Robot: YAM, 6 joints.
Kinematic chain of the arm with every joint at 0, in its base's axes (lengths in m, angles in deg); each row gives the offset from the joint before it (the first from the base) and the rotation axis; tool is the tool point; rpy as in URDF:
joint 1: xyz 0 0 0.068 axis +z
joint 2: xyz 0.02 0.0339 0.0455 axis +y
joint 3: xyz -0.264 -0.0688 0 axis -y
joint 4: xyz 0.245 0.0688 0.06 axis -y
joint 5: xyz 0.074 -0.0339 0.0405 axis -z
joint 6: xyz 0.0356 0 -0.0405 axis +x
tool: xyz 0 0 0 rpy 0 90 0
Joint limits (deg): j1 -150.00..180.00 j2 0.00..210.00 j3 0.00..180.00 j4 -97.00..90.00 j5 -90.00..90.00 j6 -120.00..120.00
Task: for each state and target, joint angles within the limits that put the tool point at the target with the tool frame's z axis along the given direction. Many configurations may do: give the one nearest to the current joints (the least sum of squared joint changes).
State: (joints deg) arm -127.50 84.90 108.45 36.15 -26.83 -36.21
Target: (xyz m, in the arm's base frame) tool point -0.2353 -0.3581 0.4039 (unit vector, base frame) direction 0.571 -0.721 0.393
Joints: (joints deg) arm -127.56 115.10 95.20 80.28 -63.13 -36.21
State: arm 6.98 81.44 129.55 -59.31 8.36 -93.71
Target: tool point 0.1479 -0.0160 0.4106 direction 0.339 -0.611 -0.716
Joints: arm 2.42 64.28 87.73 -89.84 38.64 -93.71
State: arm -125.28 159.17 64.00 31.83 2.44 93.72
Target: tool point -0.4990 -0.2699 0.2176 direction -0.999 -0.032 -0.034
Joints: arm -149.89 138.71 109.76 26.73 28.26 93.72
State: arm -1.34 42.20 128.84 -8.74 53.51 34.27
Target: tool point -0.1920 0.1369 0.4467 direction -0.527 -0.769 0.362
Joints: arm -43.48 0.11 81.48 -13.43 67.01 34.27
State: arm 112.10 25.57 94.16 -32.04 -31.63 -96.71
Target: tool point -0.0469 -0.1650 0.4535 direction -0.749 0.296 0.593
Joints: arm 83.42 0.11 66.58 4.17 -51.07 -96.71
